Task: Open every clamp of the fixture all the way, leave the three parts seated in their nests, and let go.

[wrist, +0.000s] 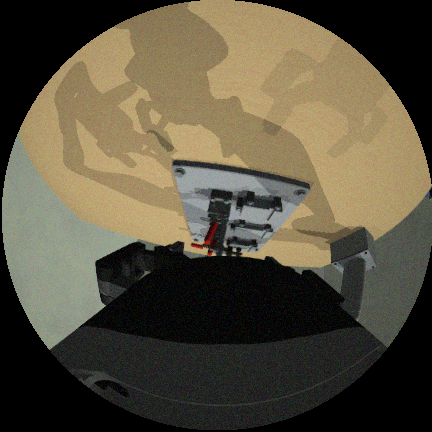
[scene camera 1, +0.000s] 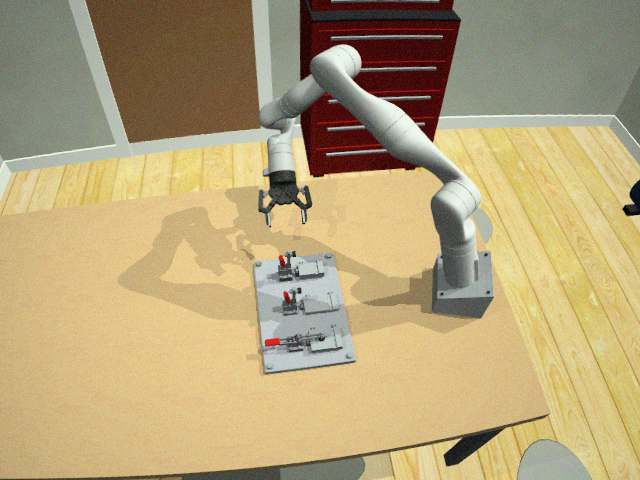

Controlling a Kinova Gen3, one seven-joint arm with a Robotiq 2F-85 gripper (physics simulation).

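Frame: origin at the arm's base, x ahead, y left, z up, level; centimetres.
Where they show: gripper, between the fingertips: (scene camera 1: pixel 287 225); arm's base, origin of its link: (wrist: pixel 354 264) (scene camera 1: pixel 460 274).
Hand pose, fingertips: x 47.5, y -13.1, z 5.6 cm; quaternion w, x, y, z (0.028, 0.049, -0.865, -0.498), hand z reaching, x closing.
Each offset is from my fingertips to the centre of the thing. "*": to the spot under its first point. Level surfaces: height alone.
The grey fixture plate {dx -3.7, dy +18.2, dz -14.0 cm} (scene camera 1: pixel 310 360) (wrist: pixel 225 177) lies on the table and carries three clamps, each beside a part in its nest. The back clamp's red handle {dx +1.7, dy +7.8, dz -7.7 cm} (scene camera 1: pixel 282 260) (wrist: pixel 212 233) and the middle clamp's red handle {* dx +0.0, dy +19.4, dz -5.6 cm} (scene camera 1: pixel 286 297) stand up, with their arms raised off the parts. The front clamp's red handle {* dx +3.8, dy +30.6, dz -9.2 cm} (scene camera 1: pixel 271 342) (wrist: pixel 197 246) lies flat to the left, and its arm reaches over the front part {dx -9.9, dy +28.5, dz -11.9 cm} (scene camera 1: pixel 325 344). The back part {dx -6.5, dy +6.7, dz -11.6 cm} (scene camera 1: pixel 311 269) (wrist: pixel 262 202) and middle part {dx -8.9, dy +17.5, dz -12.2 cm} (scene camera 1: pixel 320 303) look seated. My gripper (scene camera 1: pixel 286 224) is open and empty, above and behind the plate, touching no clamp.
The robot's base block (scene camera 1: pixel 462 304) (wrist: pixel 352 245) stands on the table {dz -14.7 cm} (scene camera 1: pixel 155 403) to the right of the plate. A red drawer cabinet (scene camera 1: pixel 382 49) stands on the floor behind the table. Arm shadows fall across the table and plate.
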